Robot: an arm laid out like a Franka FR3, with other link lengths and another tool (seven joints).
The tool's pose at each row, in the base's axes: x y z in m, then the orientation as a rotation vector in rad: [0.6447 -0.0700 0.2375 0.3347 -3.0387 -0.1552]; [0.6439 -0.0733 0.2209 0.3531 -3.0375 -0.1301]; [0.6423 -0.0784 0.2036 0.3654 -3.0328 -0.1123]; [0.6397 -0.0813 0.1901 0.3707 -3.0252 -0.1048]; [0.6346 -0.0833 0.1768 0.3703 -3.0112 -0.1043]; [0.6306 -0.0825 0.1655 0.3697 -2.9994 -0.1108]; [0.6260 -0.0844 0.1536 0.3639 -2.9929 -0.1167]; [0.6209 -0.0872 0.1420 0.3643 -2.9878 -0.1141]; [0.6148 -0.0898 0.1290 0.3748 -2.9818 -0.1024]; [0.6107 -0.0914 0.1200 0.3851 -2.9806 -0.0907]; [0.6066 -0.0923 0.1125 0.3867 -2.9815 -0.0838]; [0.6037 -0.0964 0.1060 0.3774 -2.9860 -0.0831]
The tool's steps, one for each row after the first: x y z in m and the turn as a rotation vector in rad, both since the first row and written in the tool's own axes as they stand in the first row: [0.0004 -0.0048 0.0162 0.0167 0.0027 -0.0113]; [0.0019 -0.0114 0.0331 0.0280 0.0083 -0.0190]; [0.0041 -0.0151 0.0464 0.0320 0.0162 -0.0225]; [0.0086 -0.0174 0.0599 0.0305 0.0301 -0.0226]; [0.0115 -0.0170 0.0715 0.0248 0.0411 -0.0228]; [0.0156 -0.0192 0.0836 0.0198 0.0473 -0.0193]; [0.0204 -0.0221 0.0953 0.0209 0.0526 -0.0196]; [0.0260 -0.0247 0.1085 0.0282 0.0589 -0.0265]; [0.0297 -0.0264 0.1176 0.0361 0.0604 -0.0330]; [0.0334 -0.0272 0.1254 0.0408 0.0600 -0.0338]; [0.0367 -0.0313 0.1317 0.0415 0.0565 -0.0275]
